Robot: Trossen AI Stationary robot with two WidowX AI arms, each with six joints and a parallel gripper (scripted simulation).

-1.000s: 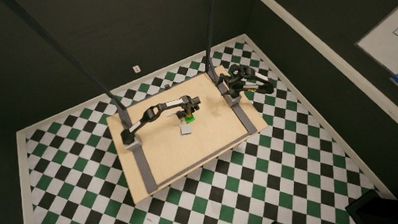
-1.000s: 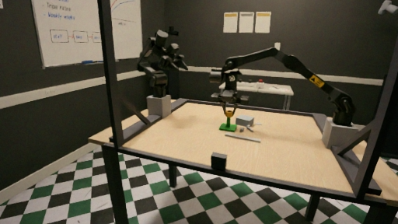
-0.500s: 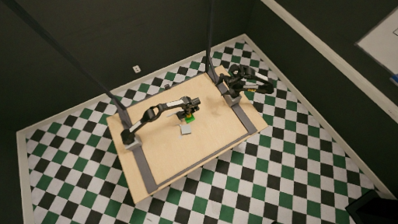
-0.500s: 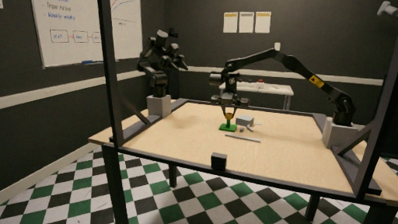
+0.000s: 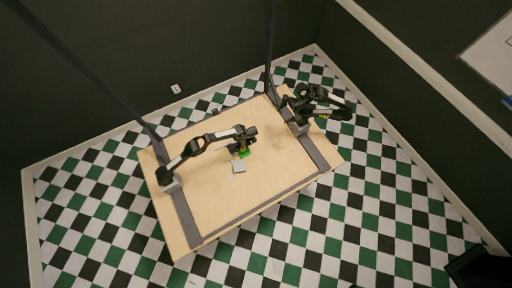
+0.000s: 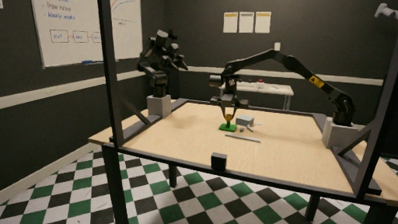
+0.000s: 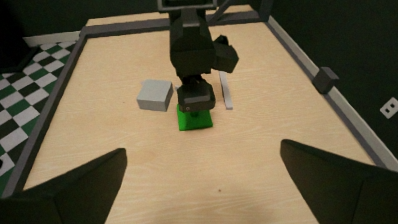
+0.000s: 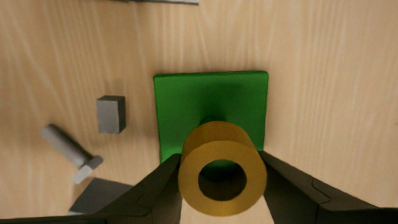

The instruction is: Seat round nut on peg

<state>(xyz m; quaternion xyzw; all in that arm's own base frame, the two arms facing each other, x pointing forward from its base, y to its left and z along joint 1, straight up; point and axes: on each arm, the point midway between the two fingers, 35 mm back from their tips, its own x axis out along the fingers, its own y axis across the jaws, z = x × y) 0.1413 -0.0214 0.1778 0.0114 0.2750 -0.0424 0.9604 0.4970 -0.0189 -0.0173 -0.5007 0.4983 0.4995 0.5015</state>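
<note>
My right gripper is now 10 cm short of the grey block, 7 cm to the left of it and 7 cm above it. Round my right hand: long grey strip (9 cm to the right, 9 cm behind, 8 cm below); dark frame rail (37 cm ahead, 8 cm below, 2 cm to the right).
</note>
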